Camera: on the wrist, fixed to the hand. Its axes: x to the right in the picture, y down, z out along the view.
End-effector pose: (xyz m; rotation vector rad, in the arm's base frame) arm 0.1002 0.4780 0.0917 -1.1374 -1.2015 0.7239
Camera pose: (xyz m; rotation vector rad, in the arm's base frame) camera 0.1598 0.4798 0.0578 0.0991 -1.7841 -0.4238
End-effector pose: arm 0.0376 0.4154 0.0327 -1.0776 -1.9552 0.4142
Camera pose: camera 0.1018 0.4371 0.0433 0.6781 -2.3114 -0.4068
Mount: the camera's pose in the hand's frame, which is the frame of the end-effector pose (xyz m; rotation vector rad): 0.0055 0.0400 -0.0554 -0.0265 -0.1863 -1.5786
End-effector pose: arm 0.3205 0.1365 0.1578 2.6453 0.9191 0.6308
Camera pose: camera 0.3184 0.1155 0.2230 1.1526 2.2864 -0.0424
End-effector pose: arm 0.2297 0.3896 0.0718 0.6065 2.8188 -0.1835
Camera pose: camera 0.2296 0.4376 0.1207 -1.5919 2.3741 -0.4053
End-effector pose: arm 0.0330 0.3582 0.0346 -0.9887 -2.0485 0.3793
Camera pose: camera 0.0946 0.3842 0.0497 0.8123 -2.3206 -0.4187
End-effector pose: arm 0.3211 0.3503 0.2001 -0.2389 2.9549 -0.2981
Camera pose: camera 0.3003 0.3982 0.2445 -2.3075 1.8984 -0.3277
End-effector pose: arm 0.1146 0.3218 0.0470 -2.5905 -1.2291 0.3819
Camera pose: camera 0.1653 0.2954 0.0848 -0.9104 -2.7165 0.2118
